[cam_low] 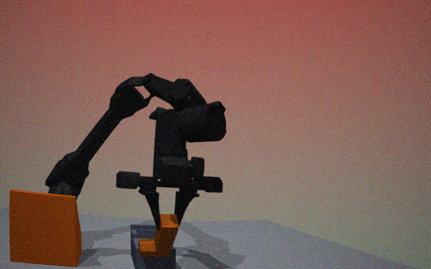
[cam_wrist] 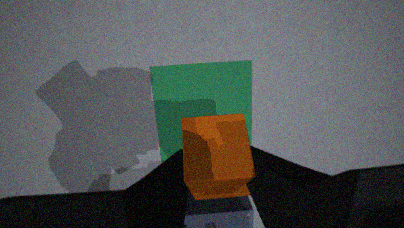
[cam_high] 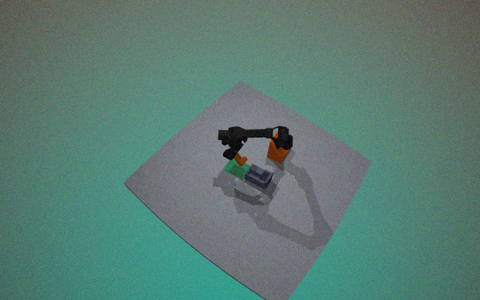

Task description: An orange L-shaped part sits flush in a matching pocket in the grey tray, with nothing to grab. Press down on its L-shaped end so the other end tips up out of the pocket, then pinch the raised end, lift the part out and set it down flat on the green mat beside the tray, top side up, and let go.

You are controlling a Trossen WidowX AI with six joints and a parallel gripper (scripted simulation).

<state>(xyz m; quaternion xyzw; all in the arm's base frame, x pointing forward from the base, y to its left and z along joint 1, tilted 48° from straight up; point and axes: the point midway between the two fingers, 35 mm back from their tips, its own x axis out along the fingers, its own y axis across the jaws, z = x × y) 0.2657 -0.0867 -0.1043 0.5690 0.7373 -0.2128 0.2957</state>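
Right now the green mat is 10 mm behind my gripper tip, 30 mm to the left of it and 150 mm below it. From my gripper tip the other things lie so: orange L-shaped part 20 mm behind, 30 mm to the left, 30 mm below.
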